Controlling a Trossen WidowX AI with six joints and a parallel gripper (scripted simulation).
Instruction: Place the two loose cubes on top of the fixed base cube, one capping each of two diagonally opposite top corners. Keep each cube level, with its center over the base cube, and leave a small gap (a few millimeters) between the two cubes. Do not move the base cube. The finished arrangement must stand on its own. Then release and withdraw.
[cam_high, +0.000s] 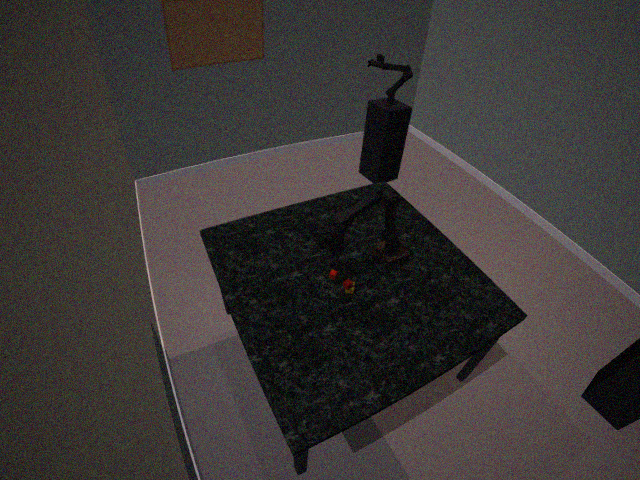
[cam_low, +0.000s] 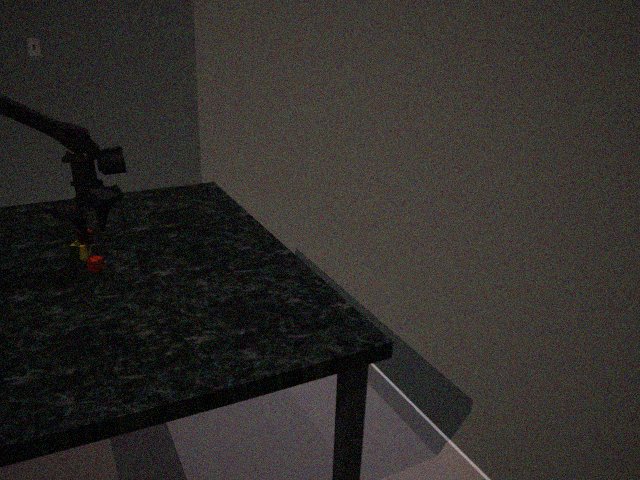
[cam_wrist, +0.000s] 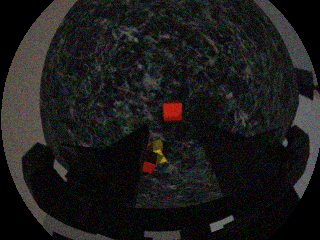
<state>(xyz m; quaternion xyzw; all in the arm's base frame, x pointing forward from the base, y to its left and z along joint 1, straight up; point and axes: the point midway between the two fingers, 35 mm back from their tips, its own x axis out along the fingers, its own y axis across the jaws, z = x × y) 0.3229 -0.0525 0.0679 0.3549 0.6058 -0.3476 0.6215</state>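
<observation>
Now: the yellow cube 3 cm behind my gripper tip, 11 cm to the left of it and 8 cm below it.
</observation>
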